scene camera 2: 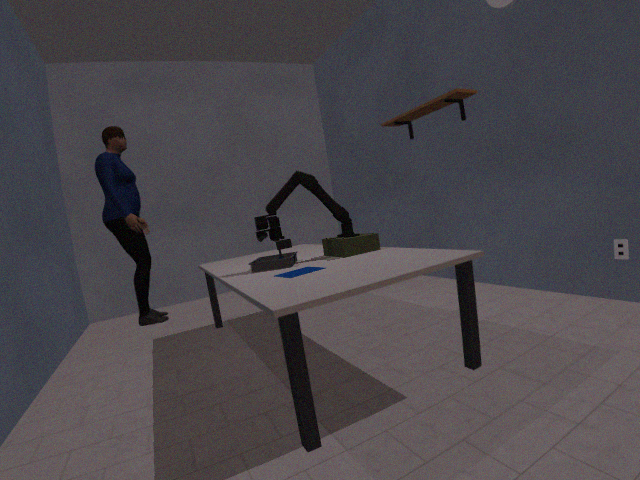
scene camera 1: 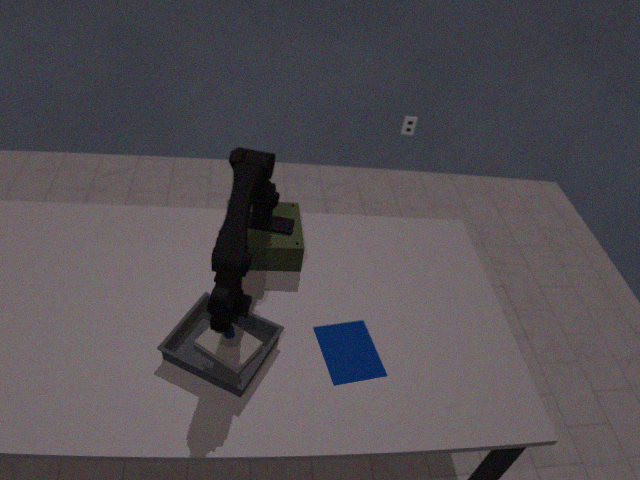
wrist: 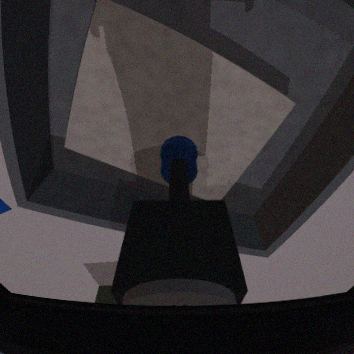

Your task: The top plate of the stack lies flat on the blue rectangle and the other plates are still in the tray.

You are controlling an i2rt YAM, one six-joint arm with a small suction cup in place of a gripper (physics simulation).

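Frame: origin at the arm's base, x left, y back, z up, level; millimetres.
Seen in the pictures: end effector, tool point: (scene camera 1: 229, 336) (wrist: 178, 146); arm's base, origin of the base link: (scene camera 2: 348, 236) (scene camera 1: 261, 223).
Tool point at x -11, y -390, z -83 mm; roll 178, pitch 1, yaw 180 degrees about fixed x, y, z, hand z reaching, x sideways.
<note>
Pixels of each thing's middle, then the offset from my tool point to it. "spot": a spot on its surface instead.
- grey tray, body centre: (wrist: 193, 109) (scene camera 1: 222, 343) (scene camera 2: 275, 261) dx -11, dy -36, dz +14 mm
- blue rectangle, surface spot: (scene camera 1: 349, 351) spot: dx +327, dy +27, dz -10 mm
- top plate, body centre: (wrist: 172, 122) (scene camera 1: 228, 342) dx +4, dy -24, dz +7 mm
A grey tray (scene camera 1: 175, 343) (scene camera 2: 263, 264) (wrist: 281, 197) stands on the white table left of the blue rectangle (scene camera 1: 349, 351) (scene camera 2: 299, 270). A stack of pale square plates lies inside the tray; the top plate (scene camera 1: 248, 350) (wrist: 242, 126) lies level within the walls. My arm reaches down into the tray. The blue suction cup (scene camera 1: 229, 334) (scene camera 2: 279, 252) (wrist: 179, 159) sits on the top plate near its near edge, partly in the arm's shadow. A sliver of the blue rectangle shows at the left edge of the wrist view (wrist: 3, 206).
The arm's green base block (scene camera 1: 276, 242) (scene camera 2: 351, 244) stands behind the tray. A person in a blue top (scene camera 2: 119, 207) stands on the floor beyond the table's far left. A wooden shelf (scene camera 2: 429, 107) hangs on the wall.
</note>
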